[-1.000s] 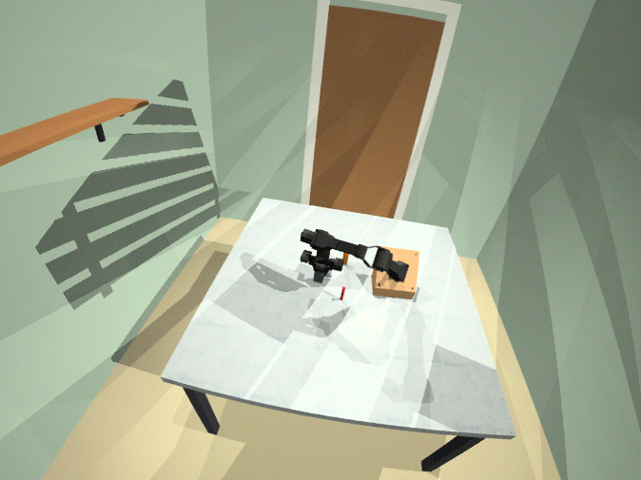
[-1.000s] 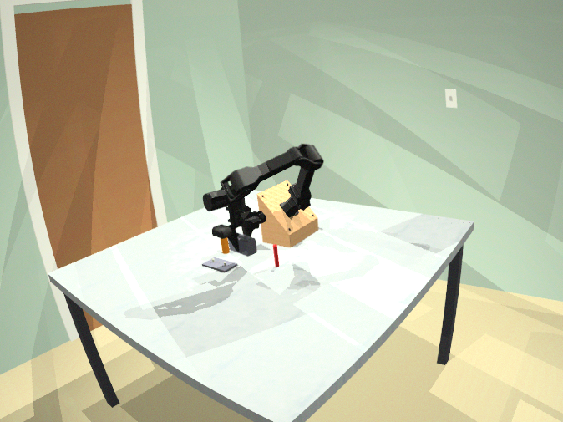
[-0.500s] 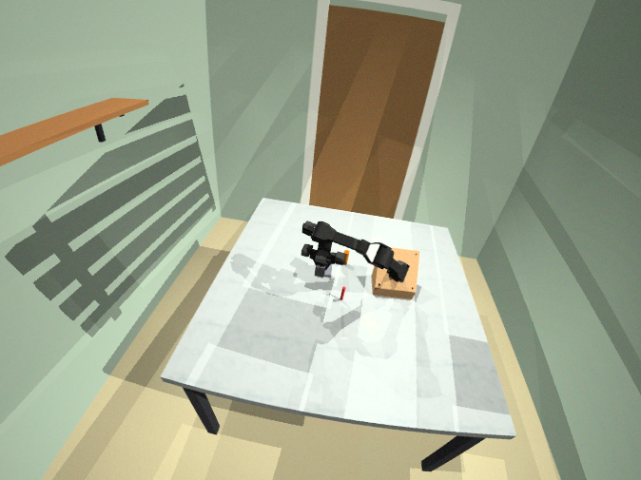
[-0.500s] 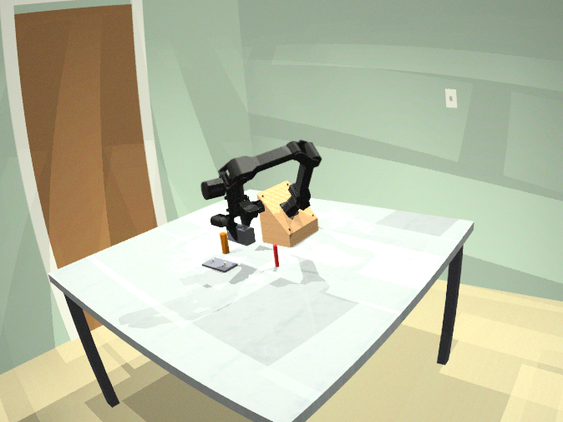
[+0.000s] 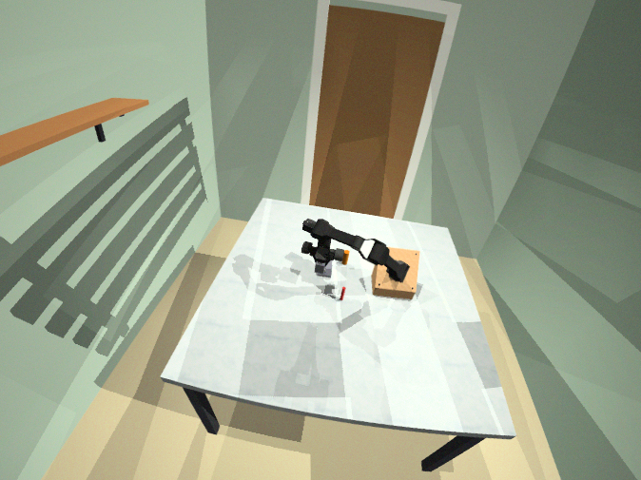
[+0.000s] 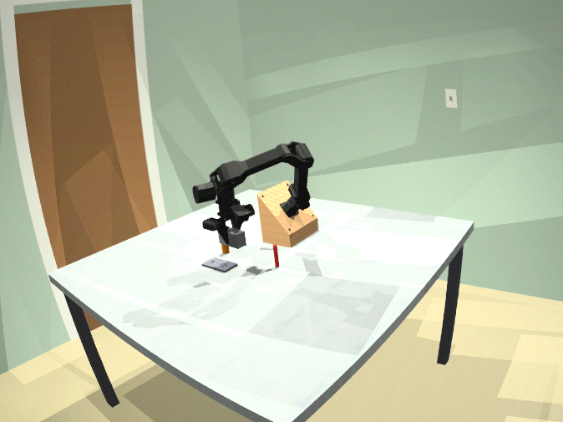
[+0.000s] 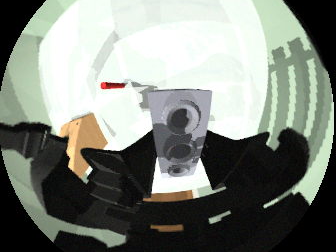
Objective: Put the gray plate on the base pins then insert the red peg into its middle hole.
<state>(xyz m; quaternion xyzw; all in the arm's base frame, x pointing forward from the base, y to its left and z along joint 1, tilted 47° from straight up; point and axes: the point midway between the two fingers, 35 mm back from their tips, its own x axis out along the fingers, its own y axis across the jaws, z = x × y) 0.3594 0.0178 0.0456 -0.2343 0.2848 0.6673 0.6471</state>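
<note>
My gripper tip is 110 mm to the left of the base, 110 mm above it and 20 mm past it. The rest, counted from my gripper tip: orange peg: 180 mm to the right, 120 mm behind, 80 mm below; then red peg: 120 mm behind, 80 mm to the left, 80 mm below; then gray plate: 30 mm above.
</note>
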